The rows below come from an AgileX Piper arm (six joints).
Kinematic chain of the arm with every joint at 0, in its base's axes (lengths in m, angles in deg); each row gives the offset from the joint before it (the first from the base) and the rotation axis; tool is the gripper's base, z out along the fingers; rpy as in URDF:
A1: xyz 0 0 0.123 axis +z
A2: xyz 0 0 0 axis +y
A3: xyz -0.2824 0 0.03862 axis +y
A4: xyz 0.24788 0 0.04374 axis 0.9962 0 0.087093
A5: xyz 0 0 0 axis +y
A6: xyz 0.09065 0 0.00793 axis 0.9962 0 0.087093
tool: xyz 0 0 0 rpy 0 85 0
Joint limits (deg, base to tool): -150..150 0..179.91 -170..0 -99.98..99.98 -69.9..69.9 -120..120
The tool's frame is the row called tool.
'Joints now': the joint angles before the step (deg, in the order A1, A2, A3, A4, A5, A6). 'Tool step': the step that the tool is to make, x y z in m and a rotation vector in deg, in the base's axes. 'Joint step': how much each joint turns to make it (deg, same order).
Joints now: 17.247, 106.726, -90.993, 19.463, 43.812, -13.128
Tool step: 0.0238, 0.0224, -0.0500, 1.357, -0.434, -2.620
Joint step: 2.226, 7.618, 0.058, 0.797, -9.501, 1.983
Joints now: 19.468, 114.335, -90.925, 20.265, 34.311, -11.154
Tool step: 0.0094, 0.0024, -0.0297, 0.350, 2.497, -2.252
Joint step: -0.018, 3.972, 0.001, 0.376, -2.215, 1.782
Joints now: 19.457, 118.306, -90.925, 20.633, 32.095, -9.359
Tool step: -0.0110, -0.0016, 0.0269, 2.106, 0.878, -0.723
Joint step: 0.003, -3.738, -0.006, 0.503, 3.657, 2.272
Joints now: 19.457, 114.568, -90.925, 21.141, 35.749, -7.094
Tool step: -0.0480, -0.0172, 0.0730, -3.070, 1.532, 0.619
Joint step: 0.361, -12.252, 0.943, -7.271, 13.076, 6.551
